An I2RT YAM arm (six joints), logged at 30 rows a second.
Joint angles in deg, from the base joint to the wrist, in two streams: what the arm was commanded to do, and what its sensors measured. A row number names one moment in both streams.
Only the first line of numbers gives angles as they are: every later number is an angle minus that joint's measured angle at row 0.
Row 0, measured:
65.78 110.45 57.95 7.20 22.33 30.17
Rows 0 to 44, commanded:
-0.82 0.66 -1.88 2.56 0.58 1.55
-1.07 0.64 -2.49 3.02 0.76 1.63
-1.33 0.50 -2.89 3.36 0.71 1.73
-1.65 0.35 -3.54 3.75 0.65 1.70
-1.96 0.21 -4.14 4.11 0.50 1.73
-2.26 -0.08 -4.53 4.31 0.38 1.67
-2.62 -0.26 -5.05 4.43 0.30 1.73
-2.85 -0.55 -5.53 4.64 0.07 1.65
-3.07 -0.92 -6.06 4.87 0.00 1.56
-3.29 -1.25 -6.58 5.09 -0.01 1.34
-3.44 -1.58 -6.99 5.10 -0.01 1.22
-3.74 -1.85 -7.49 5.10 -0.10 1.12
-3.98 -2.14 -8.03 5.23 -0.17 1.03
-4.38 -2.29 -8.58 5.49 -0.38 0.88
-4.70 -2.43 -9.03 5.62 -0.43 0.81
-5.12 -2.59 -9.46 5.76 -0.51 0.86
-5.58 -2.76 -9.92 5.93 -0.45 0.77
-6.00 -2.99 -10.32 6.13 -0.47 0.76
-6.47 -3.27 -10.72 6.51 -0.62 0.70
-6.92 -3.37 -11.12 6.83 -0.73 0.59
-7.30 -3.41 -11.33 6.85 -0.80 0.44
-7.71 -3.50 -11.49 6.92 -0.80 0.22
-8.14 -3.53 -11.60 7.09 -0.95 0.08
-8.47 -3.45 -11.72 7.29 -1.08 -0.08
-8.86 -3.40 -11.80 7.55 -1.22 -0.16
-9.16 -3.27 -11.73 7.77 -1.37 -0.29
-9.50 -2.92 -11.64 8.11 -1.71 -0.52
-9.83 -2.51 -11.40 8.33 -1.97 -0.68
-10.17 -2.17 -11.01 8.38 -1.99 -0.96
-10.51 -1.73 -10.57 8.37 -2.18 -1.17
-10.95 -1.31 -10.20 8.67 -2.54 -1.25
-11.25 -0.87 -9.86 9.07 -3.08 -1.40
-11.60 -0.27 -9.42 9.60 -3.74 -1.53
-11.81 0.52 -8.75 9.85 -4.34 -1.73
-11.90 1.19 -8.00 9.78 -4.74 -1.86
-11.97 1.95 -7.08 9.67 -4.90 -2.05
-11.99 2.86 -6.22 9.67 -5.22 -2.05
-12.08 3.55 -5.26 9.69 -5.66 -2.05
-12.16 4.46 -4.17 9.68 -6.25 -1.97
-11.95 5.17 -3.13 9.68 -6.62 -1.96
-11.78 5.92 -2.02 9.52 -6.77 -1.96
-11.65 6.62 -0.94 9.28 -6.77 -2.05
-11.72 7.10 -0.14 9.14 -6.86 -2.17
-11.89 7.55 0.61 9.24 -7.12 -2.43
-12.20 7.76 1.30 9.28 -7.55 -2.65
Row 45, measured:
-12.07 4.77 0.55 13.44 -3.28 -2.29
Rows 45 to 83, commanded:
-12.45 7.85 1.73 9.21 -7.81 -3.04
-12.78 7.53 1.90 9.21 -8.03 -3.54
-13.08 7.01 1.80 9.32 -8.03 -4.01
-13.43 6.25 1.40 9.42 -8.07 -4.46
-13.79 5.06 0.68 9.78 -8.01 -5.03
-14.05 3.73 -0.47 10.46 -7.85 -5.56
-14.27 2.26 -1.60 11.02 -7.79 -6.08
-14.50 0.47 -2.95 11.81 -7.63 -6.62
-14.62 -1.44 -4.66 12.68 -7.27 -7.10
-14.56 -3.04 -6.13 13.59 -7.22 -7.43
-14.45 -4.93 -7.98 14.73 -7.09 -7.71
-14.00 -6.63 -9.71 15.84 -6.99 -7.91
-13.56 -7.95 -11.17 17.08 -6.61 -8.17
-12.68 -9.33 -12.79 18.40 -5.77 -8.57
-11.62 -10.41 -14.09 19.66 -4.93 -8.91
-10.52 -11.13 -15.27 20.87 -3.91 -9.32
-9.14 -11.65 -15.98 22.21 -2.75 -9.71
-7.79 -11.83 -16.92 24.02 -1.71 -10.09
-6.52 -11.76 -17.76 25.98 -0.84 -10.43
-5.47 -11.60 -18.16 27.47 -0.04 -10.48
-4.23 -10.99 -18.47 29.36 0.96 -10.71
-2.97 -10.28 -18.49 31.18 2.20 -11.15
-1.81 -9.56 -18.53 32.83 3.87 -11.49
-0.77 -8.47 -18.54 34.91 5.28 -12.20
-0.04 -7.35 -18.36 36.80 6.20 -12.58
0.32 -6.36 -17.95 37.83 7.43 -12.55
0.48 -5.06 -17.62 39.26 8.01 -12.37
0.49 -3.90 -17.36 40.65 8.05 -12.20
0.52 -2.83 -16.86 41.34 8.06 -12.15
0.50 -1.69 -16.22 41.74 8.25 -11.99
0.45 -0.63 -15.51 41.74 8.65 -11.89
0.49 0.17 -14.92 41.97 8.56 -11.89
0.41 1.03 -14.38 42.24 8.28 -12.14
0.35 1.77 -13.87 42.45 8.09 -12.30
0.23 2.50 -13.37 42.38 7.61 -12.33
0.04 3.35 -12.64 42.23 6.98 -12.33
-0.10 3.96 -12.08 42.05 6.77 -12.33
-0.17 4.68 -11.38 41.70 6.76 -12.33
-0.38 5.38 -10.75 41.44 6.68 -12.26
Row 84, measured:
0.33 3.63 -12.98 40.00 6.03 -11.34
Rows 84 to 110, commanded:
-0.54 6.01 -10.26 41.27 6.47 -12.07
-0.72 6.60 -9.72 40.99 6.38 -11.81
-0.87 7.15 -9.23 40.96 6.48 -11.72
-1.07 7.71 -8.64 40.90 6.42 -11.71
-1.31 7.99 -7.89 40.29 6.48 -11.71
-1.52 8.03 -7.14 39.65 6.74 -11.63
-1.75 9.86 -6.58 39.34 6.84 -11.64
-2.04 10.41 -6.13 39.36 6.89 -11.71
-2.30 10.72 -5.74 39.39 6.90 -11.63
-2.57 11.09 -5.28 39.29 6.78 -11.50
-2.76 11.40 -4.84 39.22 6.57 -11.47
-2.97 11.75 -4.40 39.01 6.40 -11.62
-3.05 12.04 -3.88 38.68 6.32 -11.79
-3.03 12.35 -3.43 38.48 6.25 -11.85
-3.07 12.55 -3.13 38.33 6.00 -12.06
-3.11 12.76 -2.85 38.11 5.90 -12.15
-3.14 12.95 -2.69 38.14 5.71 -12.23
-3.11 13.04 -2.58 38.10 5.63 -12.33
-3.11 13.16 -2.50 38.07 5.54 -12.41
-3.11 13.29 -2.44 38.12 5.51 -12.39
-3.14 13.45 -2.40 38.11 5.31 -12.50
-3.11 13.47 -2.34 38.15 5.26 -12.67
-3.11 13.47 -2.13 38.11 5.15 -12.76
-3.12 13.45 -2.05 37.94 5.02 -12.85
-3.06 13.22 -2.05 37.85 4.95 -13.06
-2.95 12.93 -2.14 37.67 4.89 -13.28
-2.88 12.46 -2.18 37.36 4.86 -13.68
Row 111, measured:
-3.11 12.13 -3.03 39.19 5.20 -12.41
